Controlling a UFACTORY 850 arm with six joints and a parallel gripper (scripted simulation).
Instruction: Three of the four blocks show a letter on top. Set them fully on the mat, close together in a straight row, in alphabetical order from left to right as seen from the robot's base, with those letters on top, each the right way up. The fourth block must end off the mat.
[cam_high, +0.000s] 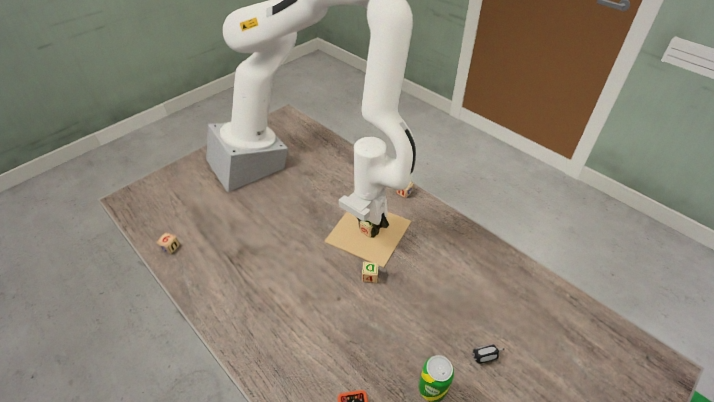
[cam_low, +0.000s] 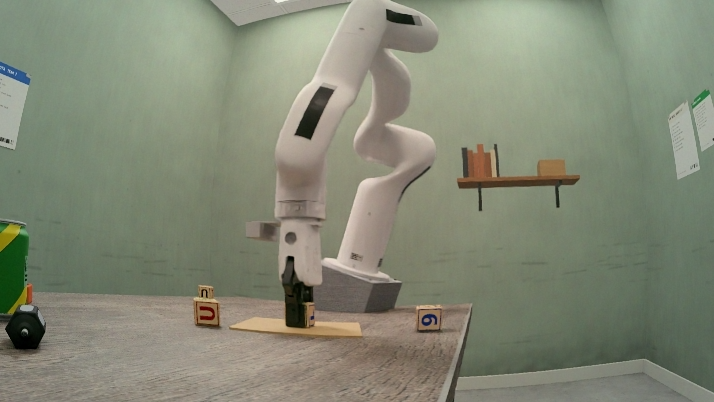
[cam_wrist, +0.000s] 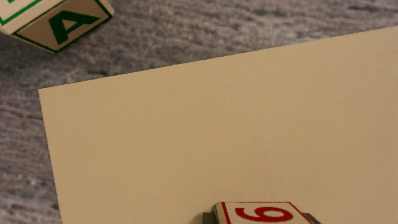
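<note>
Now: the tan mat 2 cm below my hand. The rest, counted from my hand: D block: 11 cm ahead, 12 cm to the right; black object: 48 cm ahead, 12 cm to the right, 1 cm below; green can: 42 cm ahead, 27 cm to the right, 4 cm above.
</note>
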